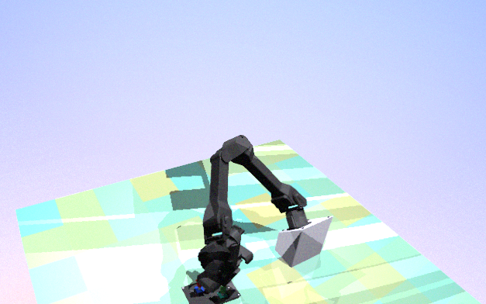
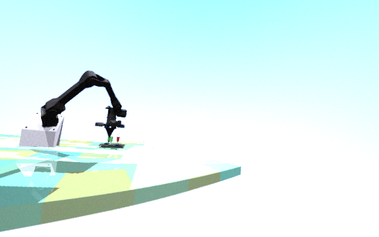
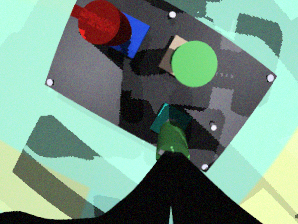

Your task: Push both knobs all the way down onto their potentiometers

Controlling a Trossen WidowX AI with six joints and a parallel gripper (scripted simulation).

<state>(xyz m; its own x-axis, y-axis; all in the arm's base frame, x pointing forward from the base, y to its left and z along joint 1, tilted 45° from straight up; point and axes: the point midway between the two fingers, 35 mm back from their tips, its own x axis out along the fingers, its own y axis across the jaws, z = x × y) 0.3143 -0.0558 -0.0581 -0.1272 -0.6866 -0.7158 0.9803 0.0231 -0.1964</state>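
My gripper tip is 50 mm short of the red knob, 60 mm to the left of it and 10 mm above it.
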